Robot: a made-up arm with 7 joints.
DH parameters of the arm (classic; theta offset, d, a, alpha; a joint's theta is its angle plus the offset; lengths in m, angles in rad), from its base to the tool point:
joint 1: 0 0.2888 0 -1.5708
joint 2: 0 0 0 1.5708
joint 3: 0 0.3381 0.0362 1.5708
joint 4: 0 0 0.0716 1.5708
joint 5: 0 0.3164 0 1.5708
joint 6: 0 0 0.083 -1.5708
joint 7: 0 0.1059 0 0
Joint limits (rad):
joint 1: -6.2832..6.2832
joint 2: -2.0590..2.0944
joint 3: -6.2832..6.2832
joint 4: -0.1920..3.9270
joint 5: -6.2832..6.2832
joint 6: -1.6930..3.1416
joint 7: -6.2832..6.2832
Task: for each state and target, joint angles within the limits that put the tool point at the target. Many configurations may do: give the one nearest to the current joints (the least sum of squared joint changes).
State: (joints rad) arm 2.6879 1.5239 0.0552 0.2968 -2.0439 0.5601 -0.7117
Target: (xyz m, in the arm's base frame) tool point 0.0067 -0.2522 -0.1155
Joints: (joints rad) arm 2.9348 2.0944 0.5520 1.0017 -2.0166 0.5817 -0.7117
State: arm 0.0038 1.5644 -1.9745 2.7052 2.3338 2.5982 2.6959
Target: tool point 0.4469 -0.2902 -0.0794
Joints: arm -0.4188 2.0665 -1.9636 2.5974 2.2011 2.6419 2.6959
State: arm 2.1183 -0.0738 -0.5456 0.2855 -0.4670 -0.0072 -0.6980
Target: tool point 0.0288 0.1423 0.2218
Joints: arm 1.8165 -0.2712 -0.7698 -0.1596 -0.3557 -0.0426 -0.6980
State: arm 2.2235 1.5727 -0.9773 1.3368 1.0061 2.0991 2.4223
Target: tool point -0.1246 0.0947 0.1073
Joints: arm 2.5635 1.2371 -0.5152 0.6335 0.8475 2.3723 2.4223
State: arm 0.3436 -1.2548 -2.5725 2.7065 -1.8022 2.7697 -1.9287
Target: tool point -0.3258 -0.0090 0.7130
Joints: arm 0.3970 -0.7574 -2.7172 3.3941 -1.9142 3.1416 -1.9287
